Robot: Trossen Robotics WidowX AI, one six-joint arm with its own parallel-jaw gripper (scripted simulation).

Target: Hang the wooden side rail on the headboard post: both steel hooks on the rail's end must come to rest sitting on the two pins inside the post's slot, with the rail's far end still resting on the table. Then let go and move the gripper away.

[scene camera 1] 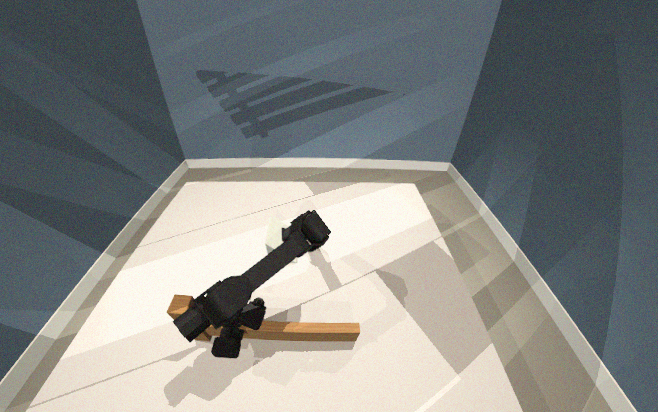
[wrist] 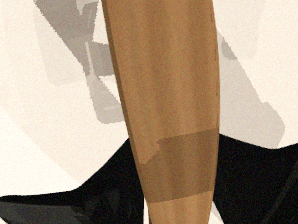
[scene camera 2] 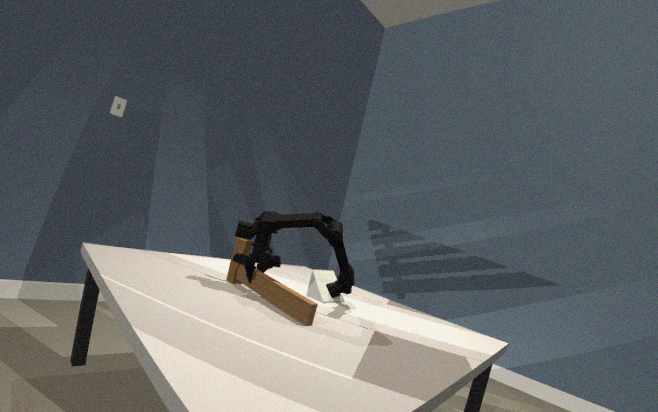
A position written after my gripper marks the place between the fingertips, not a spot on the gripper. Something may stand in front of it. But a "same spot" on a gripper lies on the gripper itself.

my gripper: scene camera 1; wrist 161, 132; scene camera 2
wooden side rail: scene camera 1 269, 330; wrist; scene camera 2
same spot on wooden side rail: [wrist: 166, 68] = [scene camera 2: 262, 273]
same spot on my gripper: [scene camera 1: 237, 333] = [scene camera 2: 253, 261]
